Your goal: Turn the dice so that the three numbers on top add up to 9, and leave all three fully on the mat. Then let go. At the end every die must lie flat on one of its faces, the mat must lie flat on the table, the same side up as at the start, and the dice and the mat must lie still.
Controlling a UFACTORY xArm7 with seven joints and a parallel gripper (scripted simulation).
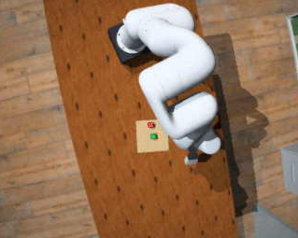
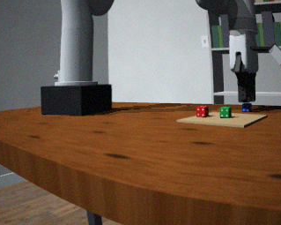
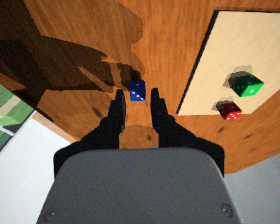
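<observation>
My hand is 3 cm above the blue die. The rest, counted from my hand: red die: 13 cm to the right, 8 cm behind, 3 cm below; then tan mat: 14 cm to the right, 4 cm below, 3 cm behind; then green die: 14 cm to the right, 3 cm below, 3 cm behind.
</observation>
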